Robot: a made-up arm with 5 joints.
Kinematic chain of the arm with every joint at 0, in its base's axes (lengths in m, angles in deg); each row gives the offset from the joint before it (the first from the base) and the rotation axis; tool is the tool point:
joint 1: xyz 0 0 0.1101 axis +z
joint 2: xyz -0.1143 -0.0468 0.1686 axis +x
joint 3: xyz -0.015 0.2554 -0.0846 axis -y
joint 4: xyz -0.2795 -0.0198 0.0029 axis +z
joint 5: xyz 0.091 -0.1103 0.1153 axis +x
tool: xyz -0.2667 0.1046 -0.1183
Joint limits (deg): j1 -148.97..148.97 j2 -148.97..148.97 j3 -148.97..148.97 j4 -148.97..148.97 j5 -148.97..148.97
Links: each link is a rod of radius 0.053 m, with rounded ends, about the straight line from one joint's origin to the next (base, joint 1, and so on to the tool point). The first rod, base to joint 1, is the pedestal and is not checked.
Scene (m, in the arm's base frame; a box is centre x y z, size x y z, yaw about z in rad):
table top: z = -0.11
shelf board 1: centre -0 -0.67 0.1 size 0.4 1.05 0.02 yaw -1.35
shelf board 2: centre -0 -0.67 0.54 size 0.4 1.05 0.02 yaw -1.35
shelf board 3: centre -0 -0.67 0.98 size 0.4 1.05 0.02 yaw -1.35
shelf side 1: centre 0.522 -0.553 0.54 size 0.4 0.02 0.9 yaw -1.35
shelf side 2: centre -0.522 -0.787 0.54 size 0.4 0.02 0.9 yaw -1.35
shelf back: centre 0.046 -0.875 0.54 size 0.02 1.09 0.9 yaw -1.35
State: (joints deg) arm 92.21 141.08 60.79 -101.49 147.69
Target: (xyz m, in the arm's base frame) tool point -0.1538 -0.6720 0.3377
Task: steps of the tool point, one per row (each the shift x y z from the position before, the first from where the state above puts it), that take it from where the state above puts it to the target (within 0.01 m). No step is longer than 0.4 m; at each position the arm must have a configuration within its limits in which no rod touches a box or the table.
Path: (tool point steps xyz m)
1: -0.2484 -0.0215 -0.0472
2: -0.2084 0.1020 -0.0213
3: -0.1276 0.1845 0.0067
4: -0.0280 0.2256 0.0264
5: 0.0802 0.2241 0.0303
6: 0.1824 0.1734 0.0169
7: -0.2518 -0.2427 -0.1022
8: -0.0110 -0.2667 -0.1748
9: 0.1518 -0.1643 -0.1669
10: 0.0400 -0.1887 -0.0103
11: 0.0368 -0.1535 0.0103

